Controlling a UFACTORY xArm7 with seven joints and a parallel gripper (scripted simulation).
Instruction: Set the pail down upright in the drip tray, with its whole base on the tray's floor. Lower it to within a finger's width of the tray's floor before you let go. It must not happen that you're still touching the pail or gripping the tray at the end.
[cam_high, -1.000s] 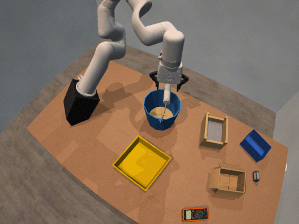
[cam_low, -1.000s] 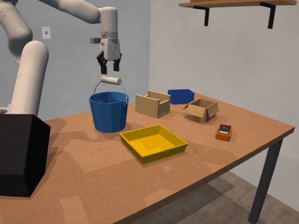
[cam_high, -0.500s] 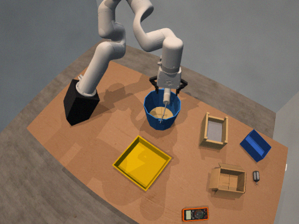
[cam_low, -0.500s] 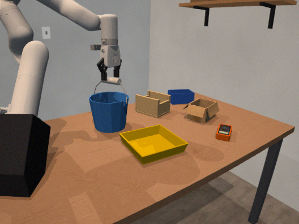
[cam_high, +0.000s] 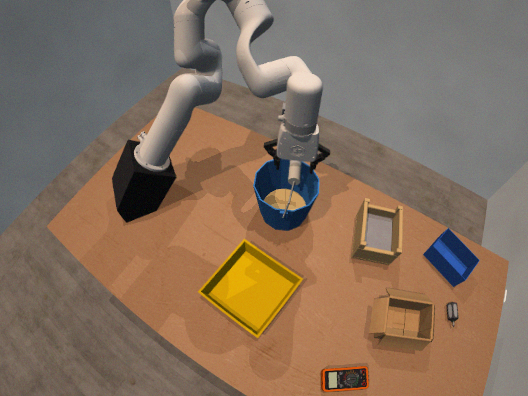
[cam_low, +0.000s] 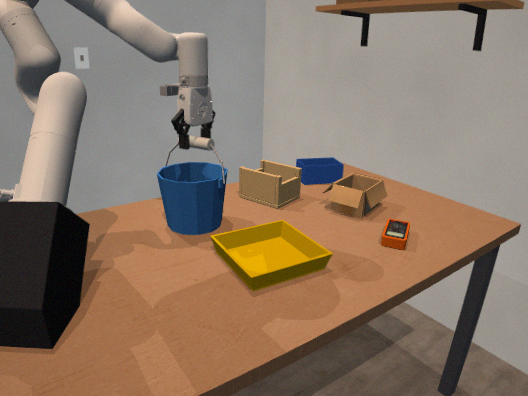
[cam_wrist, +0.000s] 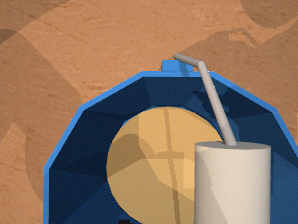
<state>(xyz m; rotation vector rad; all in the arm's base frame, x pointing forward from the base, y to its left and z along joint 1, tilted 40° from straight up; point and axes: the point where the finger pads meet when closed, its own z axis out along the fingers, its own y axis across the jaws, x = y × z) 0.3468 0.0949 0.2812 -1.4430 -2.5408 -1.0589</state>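
Now: the blue pail 100 mm below my hand, 10 mm to the right of it and 10 mm behind it. Also, from my hand: wooden crate: 280 mm ahead, 190 mm below, 110 mm to the left; cardboard box: 520 mm ahead, 200 mm below, 70 mm to the right; yellow drip tray: 280 mm to the right, 230 mm below, 100 mm ahead.
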